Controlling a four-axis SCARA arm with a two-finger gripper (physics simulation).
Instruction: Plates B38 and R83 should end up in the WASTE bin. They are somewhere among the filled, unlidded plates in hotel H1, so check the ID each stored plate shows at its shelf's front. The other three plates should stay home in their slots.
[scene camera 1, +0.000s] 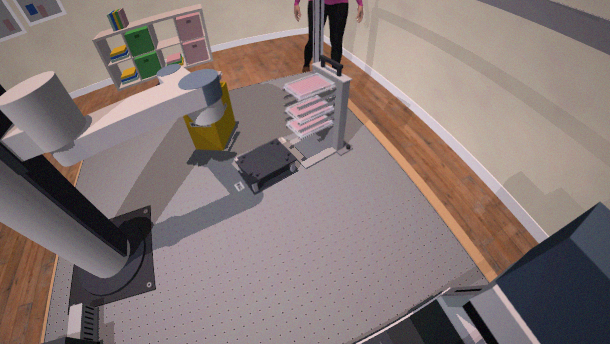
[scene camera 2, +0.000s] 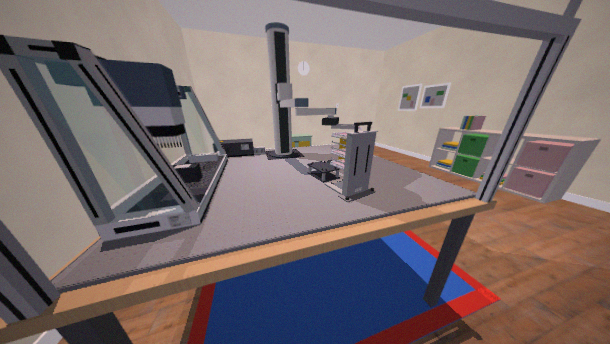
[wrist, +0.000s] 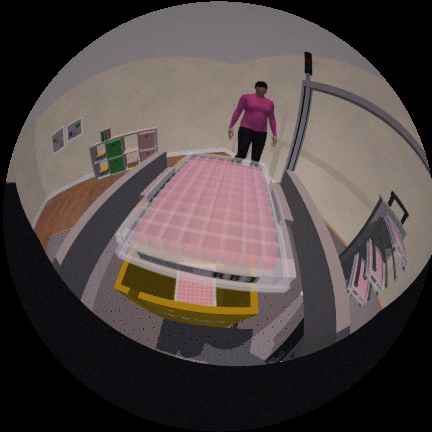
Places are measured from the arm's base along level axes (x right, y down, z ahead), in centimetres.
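Where they show: gripper, fingertip midpoint: (wrist: 222, 167); arm's base, origin of the base link: (scene camera 1: 113, 257) (scene camera 2: 283, 155).
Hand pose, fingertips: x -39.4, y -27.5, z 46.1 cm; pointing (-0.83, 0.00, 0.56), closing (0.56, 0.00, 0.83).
Each offset is from my fingertips to the top centre of the thing. "spot": to the spot under its first point.
My gripper (scene camera 2: 344, 126) (wrist: 222, 167) is shut on plate R83 @[dx +2.0, dy +0.2, dz -1.4 cm] (wrist: 210, 210), a clear plate with pink wells held level; its front label reads R83. In scene camera 1 the arm hides gripper and plate. The yellow bin @[dx +0.1, dy +6.3, dz -2.5 cm] (scene camera 1: 212, 137) (wrist: 200, 306) shows below the held plate's front edge in the wrist view; its lettering is not readable. A pink plate @[dx +0.0, dy +24.2, dz -3.1 cm] (wrist: 196, 287) lies inside the bin, its ID unreadable. Hotel H1 (scene camera 1: 340, 112) (scene camera 2: 360, 162) (wrist: 391, 212) stands to the right, holding three pink plates, at the top @[spot: dx +24.0, dy -0.2, dz +27.5 cm] (scene camera 1: 309, 86), middle (scene camera 1: 310, 108) and bottom @[spot: dx +26.4, dy +12.3, dz +27.0 cm] (scene camera 1: 311, 125), with IDs unreadable.
A low black stand (scene camera 1: 267, 160) (scene camera 2: 324, 168) is between bin and hotel base. A large framed machine @[spot: dx +87.1, dy -20.3, dz +23.7 cm] (scene camera 1: 560, 260) (scene camera 2: 140, 85) stands at the table's other end. A person (scene camera 1: 336, 30) (wrist: 257, 117) stands beyond the table. A shelf unit with green and pink boxes is by the wall.
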